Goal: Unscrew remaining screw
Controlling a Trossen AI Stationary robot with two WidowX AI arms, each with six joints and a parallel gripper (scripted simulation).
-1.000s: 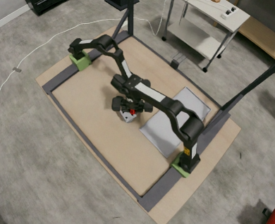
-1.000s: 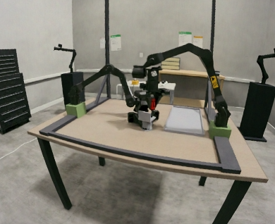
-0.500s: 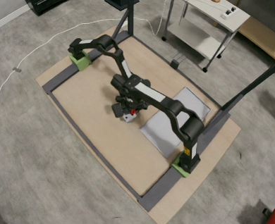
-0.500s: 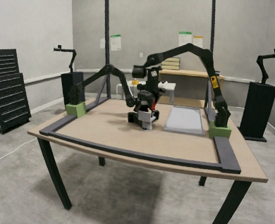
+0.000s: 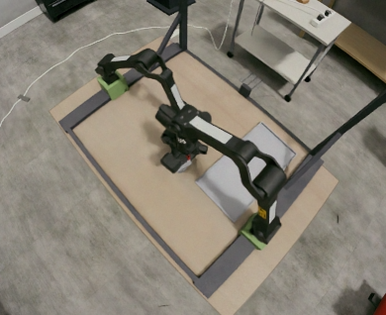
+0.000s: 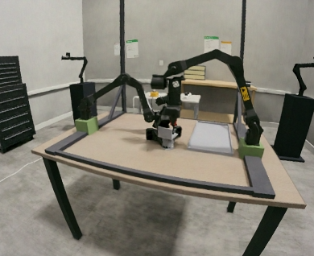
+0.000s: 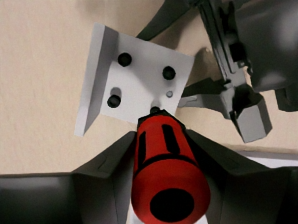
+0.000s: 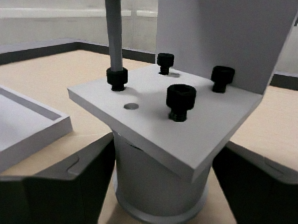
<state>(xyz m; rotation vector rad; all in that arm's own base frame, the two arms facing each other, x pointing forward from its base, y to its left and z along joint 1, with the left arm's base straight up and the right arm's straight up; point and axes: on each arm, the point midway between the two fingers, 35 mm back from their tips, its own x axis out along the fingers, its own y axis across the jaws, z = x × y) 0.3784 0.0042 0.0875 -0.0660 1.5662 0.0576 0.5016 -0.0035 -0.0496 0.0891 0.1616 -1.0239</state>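
Now: the red screwdriver 30 mm below my left hand. From my left hand the other things lie so: black screw (10 mm behind, 30 mm to the right, 80 mm below); grey joint module (10 mm ahead, 20 mm to the right, 120 mm below); light grey bracket (10 mm ahead, 20 mm to the right, 80 mm below).
The grey joint module lies 20 mm ahead of my right hand, 20 mm to the left of it and 10 mm below it. Round my right hand: black screw 30 mm above; then red screwdriver 10 mm ahead, 30 mm to the left, 90 mm above; then light grey bracket 20 mm ahead, 10 mm to the left, 40 mm above.
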